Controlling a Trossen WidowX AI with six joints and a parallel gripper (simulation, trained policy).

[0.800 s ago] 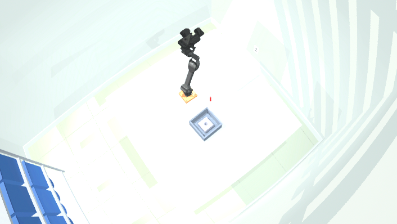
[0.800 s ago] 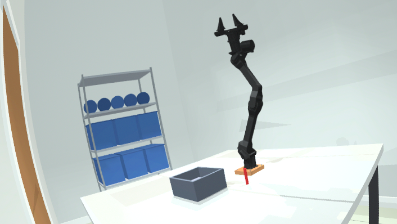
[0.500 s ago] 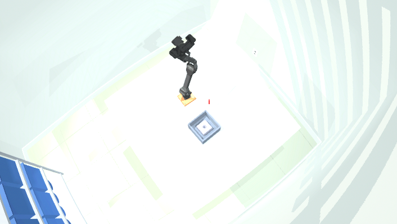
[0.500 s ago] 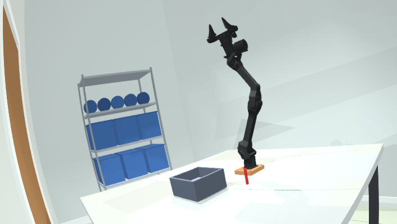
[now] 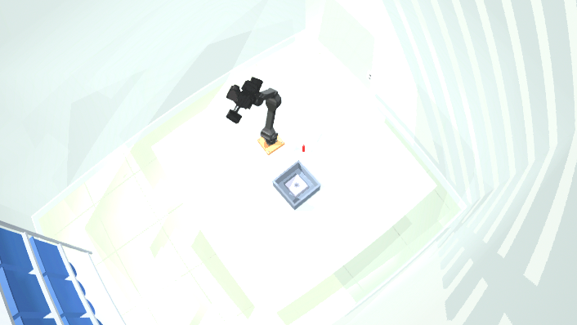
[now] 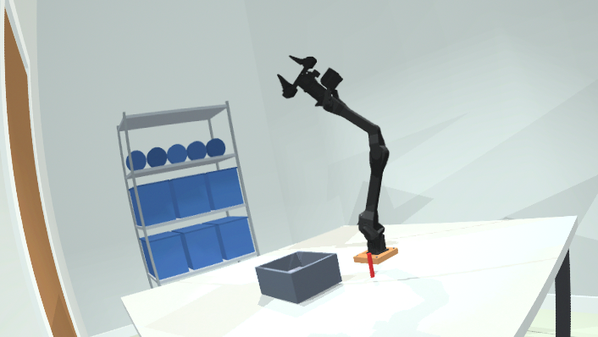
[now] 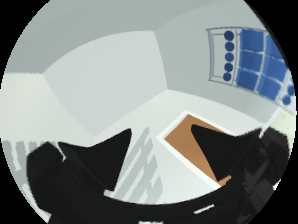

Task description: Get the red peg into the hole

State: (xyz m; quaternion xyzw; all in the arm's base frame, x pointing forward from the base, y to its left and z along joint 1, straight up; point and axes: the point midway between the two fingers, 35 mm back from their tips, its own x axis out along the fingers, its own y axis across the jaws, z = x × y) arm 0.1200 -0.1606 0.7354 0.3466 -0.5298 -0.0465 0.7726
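Now: the red peg 750 mm below my gripper tip, 310 mm to the left of it and 20 mm ahead of it. From my gripper tip the other things lie so: grey box 760 mm below, 200 mm ahead, 160 mm to the left.
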